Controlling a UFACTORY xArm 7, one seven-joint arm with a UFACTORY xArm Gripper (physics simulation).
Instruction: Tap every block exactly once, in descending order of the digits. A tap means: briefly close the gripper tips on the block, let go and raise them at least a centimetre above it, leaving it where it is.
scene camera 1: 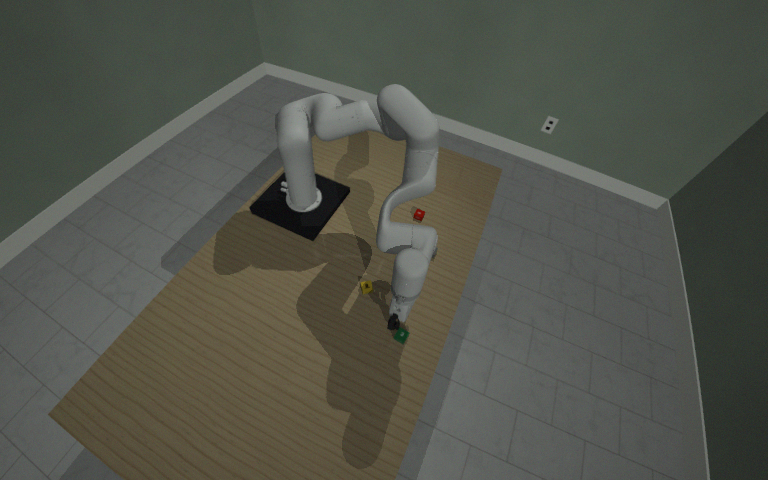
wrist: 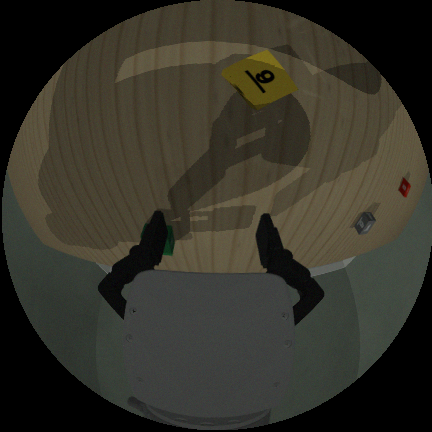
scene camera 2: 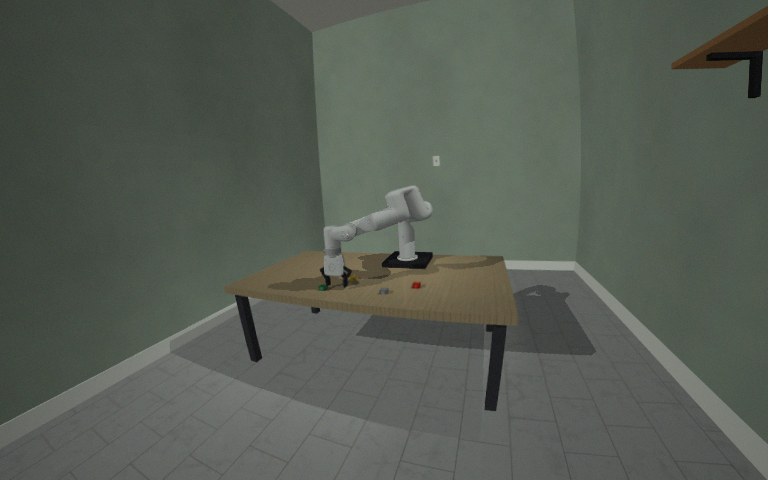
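My gripper (scene camera 1: 393, 323) (scene camera 2: 336, 285) (wrist: 211, 222) is open and empty, low over the table. A green block (scene camera 1: 401, 336) (scene camera 2: 322, 287) (wrist: 170, 242) lies under and behind the left finger in the wrist view, which hides part of it and its digit. A yellow block (scene camera 1: 366, 287) (scene camera 2: 353, 277) (wrist: 259, 80) lies ahead of the fingers, apart from them, with an underlined digit, 6 or 9, on top. A grey block (scene camera 2: 384, 290) (wrist: 365, 223) and a red block (scene camera 1: 419, 215) (scene camera 2: 416, 285) (wrist: 404, 187) lie off to the right in the wrist view, their digits too small to read.
The wooden table (scene camera 1: 186, 367) (scene camera 2: 464, 294) carries the arm's black base plate (scene camera 1: 266, 208) (scene camera 2: 390, 262). The arm hides the grey block in scene camera 1. The green, grey and red blocks lie towards one long table edge. Dark arm shadows cross the table.
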